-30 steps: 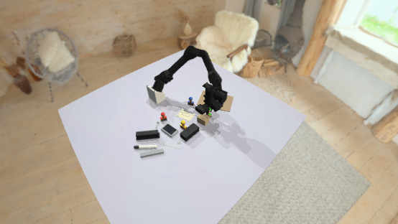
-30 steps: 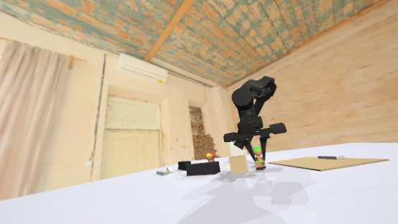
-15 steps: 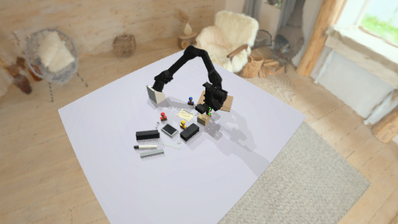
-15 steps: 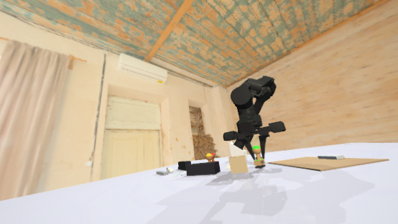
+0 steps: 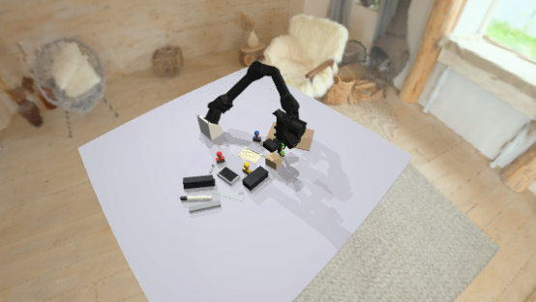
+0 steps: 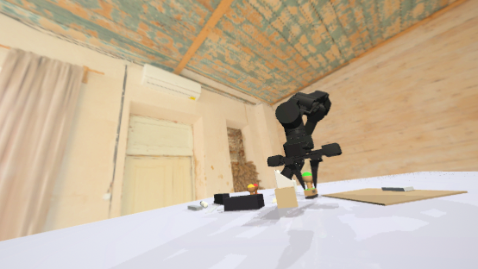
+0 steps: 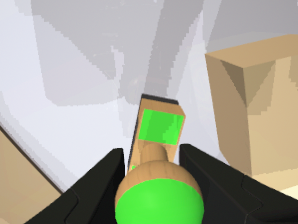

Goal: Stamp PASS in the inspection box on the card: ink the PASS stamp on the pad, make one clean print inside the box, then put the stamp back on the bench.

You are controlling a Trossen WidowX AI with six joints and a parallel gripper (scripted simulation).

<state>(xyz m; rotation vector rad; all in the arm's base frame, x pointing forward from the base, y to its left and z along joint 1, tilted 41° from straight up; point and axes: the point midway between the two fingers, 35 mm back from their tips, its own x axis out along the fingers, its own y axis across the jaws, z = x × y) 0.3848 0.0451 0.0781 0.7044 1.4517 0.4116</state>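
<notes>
My gripper tip is now 250 mm to the left of the dark ink pad, 110 mm past it and 30 mm above it. The rest, counted from my gripper tip: small cardboard box: 60 mm to the right, 10 mm below; then card: 120 mm behind, 90 mm to the right, 40 mm below; then green-knobbed pass stamp: right at my gripper tip.
</notes>
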